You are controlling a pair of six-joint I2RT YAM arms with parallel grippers.
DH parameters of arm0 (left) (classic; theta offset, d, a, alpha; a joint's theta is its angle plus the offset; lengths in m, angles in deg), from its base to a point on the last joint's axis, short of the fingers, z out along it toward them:
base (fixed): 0 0 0 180
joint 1: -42.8 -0.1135 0.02 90
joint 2: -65.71 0 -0.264 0
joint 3: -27.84 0 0.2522 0
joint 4: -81.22 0 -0.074 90
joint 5: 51.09 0 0 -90
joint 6: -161.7 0.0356 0 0
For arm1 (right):
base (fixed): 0 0 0 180
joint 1: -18.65 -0.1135 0.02 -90
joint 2: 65.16 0 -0.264 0
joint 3: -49.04 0 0.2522 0
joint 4: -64.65 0 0.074 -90
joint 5: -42.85 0 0 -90
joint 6: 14.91 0.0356 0 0
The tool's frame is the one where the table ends.
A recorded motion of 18 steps. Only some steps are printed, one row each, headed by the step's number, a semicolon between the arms.
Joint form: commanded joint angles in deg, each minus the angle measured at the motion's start. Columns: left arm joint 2, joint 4, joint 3, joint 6, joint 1, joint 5; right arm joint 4, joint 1, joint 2, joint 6, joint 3, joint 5.
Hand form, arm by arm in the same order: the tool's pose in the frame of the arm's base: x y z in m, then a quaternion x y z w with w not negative. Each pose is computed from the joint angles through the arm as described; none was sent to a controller.
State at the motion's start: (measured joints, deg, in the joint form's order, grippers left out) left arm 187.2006 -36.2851 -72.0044 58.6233 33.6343 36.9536; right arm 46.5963 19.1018 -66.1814 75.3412 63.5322 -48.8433
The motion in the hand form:
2: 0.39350 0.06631 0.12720 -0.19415 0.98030 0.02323 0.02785; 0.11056 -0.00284 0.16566 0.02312 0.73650 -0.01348 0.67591
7: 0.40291 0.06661 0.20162 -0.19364 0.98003 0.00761 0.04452; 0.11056 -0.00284 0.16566 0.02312 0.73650 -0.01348 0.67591
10: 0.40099 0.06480 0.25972 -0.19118 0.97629 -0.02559 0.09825; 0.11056 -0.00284 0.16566 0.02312 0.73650 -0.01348 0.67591
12: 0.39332 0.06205 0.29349 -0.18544 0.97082 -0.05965 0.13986; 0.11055 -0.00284 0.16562 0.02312 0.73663 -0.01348 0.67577
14: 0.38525 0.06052 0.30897 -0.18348 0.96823 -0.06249 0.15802; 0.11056 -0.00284 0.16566 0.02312 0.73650 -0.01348 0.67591
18: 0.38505 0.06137 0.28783 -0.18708 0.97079 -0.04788 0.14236; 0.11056 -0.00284 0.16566 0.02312 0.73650 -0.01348 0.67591
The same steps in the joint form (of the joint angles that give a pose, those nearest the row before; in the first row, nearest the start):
2: 0.92 1.09 0.74 0.07 -0.15 -0.81; -0.22 0.33 0.28 0.59 -0.42 -0.46
7: -2.32 14.86 -11.76 0.07 -0.13 0.92; -0.22 0.33 0.28 0.59 -0.42 -0.46
10: -6.19 19.54 -18.86 0.07 -0.24 4.55; -0.22 0.33 0.28 0.59 -0.42 -0.46
12: -9.60 20.33 -21.18 0.07 -0.37 8.37; -0.24 0.33 0.29 0.59 -0.42 -0.46
14: -11.96 20.61 -21.22 0.07 -0.37 8.66; -0.22 0.33 0.28 0.59 -0.42 -0.46
18: -11.93 17.90 -16.66 0.04 -0.35 6.99; -0.22 0.33 0.28 0.59 -0.42 -0.46

